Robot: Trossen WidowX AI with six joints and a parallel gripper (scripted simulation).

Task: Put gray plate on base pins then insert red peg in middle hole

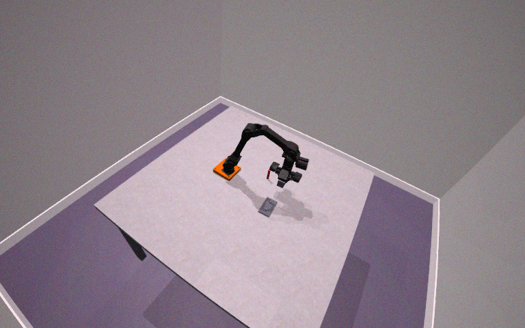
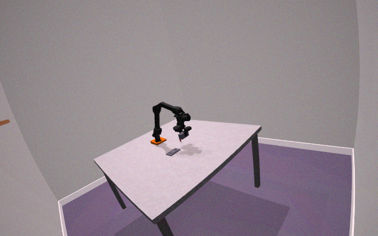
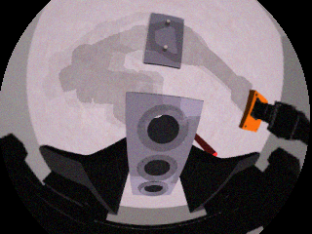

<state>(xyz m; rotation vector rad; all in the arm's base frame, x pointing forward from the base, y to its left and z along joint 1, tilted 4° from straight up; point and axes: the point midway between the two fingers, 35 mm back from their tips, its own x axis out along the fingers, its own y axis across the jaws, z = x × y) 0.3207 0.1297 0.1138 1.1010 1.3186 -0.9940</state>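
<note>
Right now my gripper tip is 20 mm short of the dark flat base, 160 mm to the left of it and 70 mm above it. Also, from my gripper tip: red peg 110 mm behind, 10 mm to the left, 40 mm below; gray plate 30 mm above.
</note>
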